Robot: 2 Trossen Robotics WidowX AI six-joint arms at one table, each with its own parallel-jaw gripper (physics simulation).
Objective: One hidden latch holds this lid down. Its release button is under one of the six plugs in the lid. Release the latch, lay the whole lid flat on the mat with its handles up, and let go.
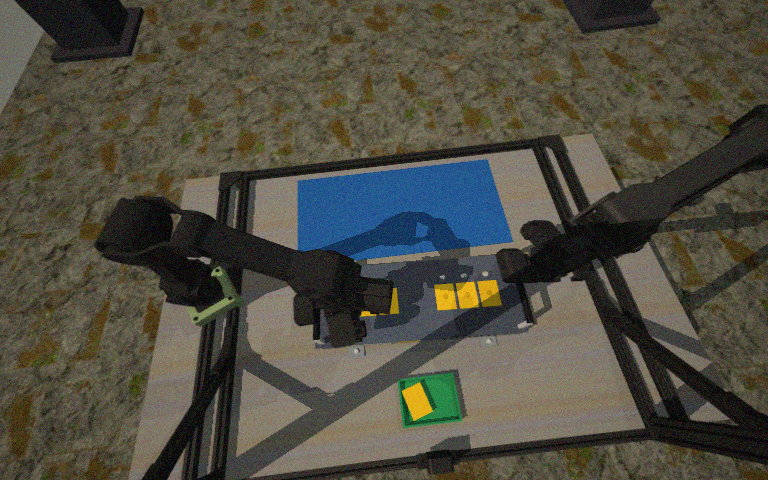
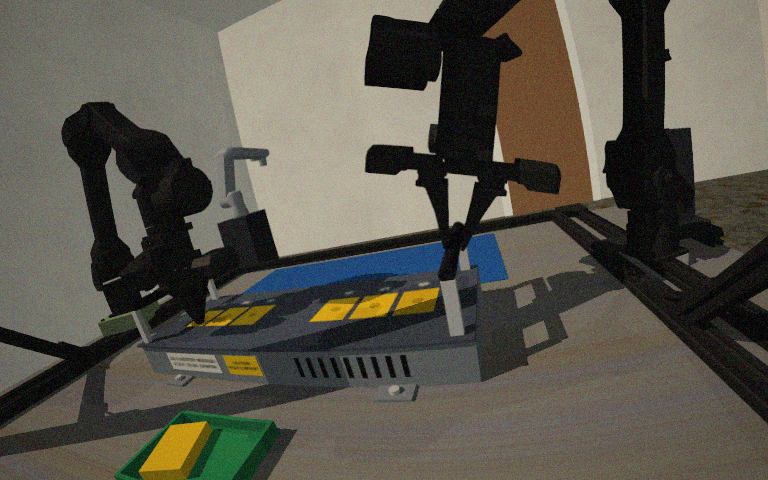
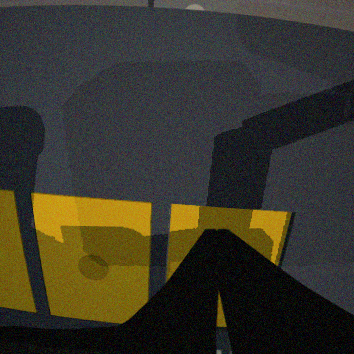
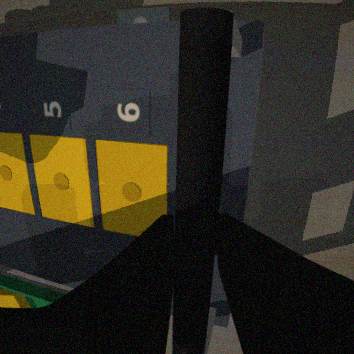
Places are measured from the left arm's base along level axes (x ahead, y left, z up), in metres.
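Pixels of known places: left gripper, fingertip midpoint: (image 2: 201, 323) (image 3: 215, 239); right gripper, fingertip midpoint: (image 2: 453, 248) (image 4: 193, 225); left arm's base at its link origin: (image 1: 207, 294) (image 2: 127, 309); right arm's base at its link origin: (image 2: 654, 252).
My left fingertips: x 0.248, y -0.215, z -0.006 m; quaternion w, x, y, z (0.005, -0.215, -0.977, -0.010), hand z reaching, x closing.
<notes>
Ahead of a thing's pixels: the offset from my left fingertips to its middle. "*": to the spot under its first point. Level surfaces: height alone.
The dark grey lid (image 1: 416, 333) (image 2: 271, 336) (image 4: 100, 60) lies level on its grey box @[* 0.133 m ahead, 0.157 m right, 0.022 m down] (image 2: 283, 367). Plugs 4 to 6 @[0.248 m ahead, 0.122 m right, 0.004 m down] (image 1: 467, 294) (image 2: 373, 306) (image 4: 61, 180) sit flush. More yellow faces (image 1: 391, 300) (image 2: 228, 316) (image 3: 95, 250) show at the lid's left. My left gripper (image 2: 198, 318) (image 3: 215, 239) is shut and empty, its tips over the outermost left yellow face; contact cannot be told. My right gripper (image 2: 454, 240) (image 4: 193, 225) is shut on the lid's right handle (image 1: 526, 302) (image 2: 451, 308) (image 4: 205, 100). The blue mat @[0.045 m down] (image 1: 339, 209) (image 2: 495, 257) lies behind the box.
A green tray @[0.049 m ahead, 0.245 m right, 0.038 m down] (image 1: 446, 396) (image 2: 237, 452) in front of the box holds a yellow block @[0.027 m ahead, 0.234 m right, 0.036 m down] (image 1: 417, 400) (image 2: 175, 450). Metal tabs (image 1: 356, 351) (image 1: 488, 341) stick out at the box's front. A pale green bracket (image 1: 215, 311) (image 2: 121, 324) is at the left. Black rails frame the table.
</notes>
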